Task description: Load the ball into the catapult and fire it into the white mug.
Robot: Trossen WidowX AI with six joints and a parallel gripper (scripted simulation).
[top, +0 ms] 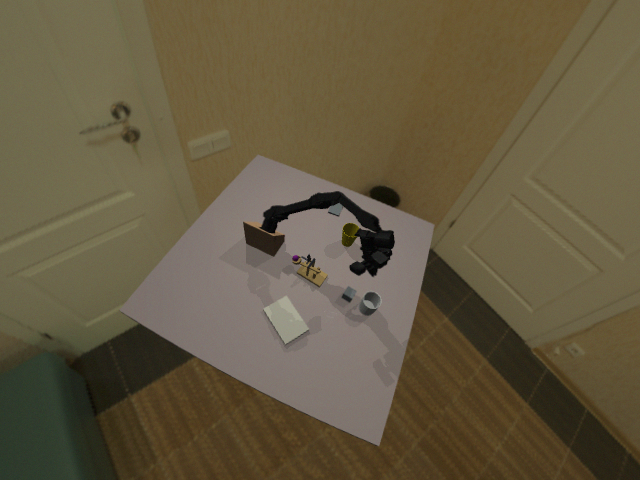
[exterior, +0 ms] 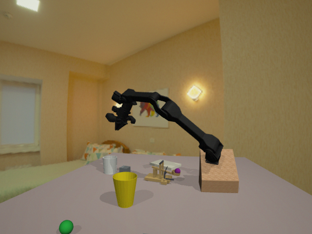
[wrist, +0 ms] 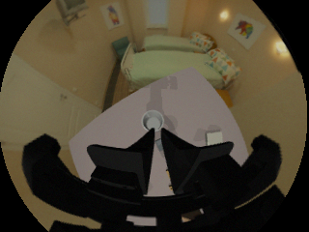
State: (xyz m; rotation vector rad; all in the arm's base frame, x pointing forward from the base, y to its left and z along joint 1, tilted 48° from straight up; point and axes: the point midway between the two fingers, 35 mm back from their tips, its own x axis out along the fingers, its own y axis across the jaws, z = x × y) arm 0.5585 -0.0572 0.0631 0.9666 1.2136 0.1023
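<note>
My gripper tip is now 380 mm past the purple ball, 210 mm above it and 10 mm to the left of it. From my gripper tip the other things lie so: wooden catapult 310 mm behind, 220 mm below, 10 mm to the left; then white mug 250 mm below, 50 mm ahead, 10 mm to the right; then small grey cube 250 mm below, 60 mm behind.
</note>
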